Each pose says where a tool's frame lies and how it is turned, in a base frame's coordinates. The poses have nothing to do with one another.
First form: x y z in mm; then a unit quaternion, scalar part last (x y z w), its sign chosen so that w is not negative.
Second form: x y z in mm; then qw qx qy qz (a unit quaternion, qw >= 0). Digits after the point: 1 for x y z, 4 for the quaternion.
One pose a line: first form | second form
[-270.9 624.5 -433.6 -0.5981 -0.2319 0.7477 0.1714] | [-270.9 624.5 -433.6 0.1714 -0.5981 -0.2319 0.7477]
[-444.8 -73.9 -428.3 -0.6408 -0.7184 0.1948 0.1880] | [-444.8 -73.9 -428.3 0.1880 -0.6408 -0.7184 0.1948]
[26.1 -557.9 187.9 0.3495 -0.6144 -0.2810 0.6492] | [26.1 -557.9 187.9 0.6492 0.3495 -0.6144 -0.2810]
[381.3 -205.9 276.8 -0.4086 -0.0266 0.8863 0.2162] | [381.3 -205.9 276.8 0.2162 -0.4086 -0.0266 0.8863]
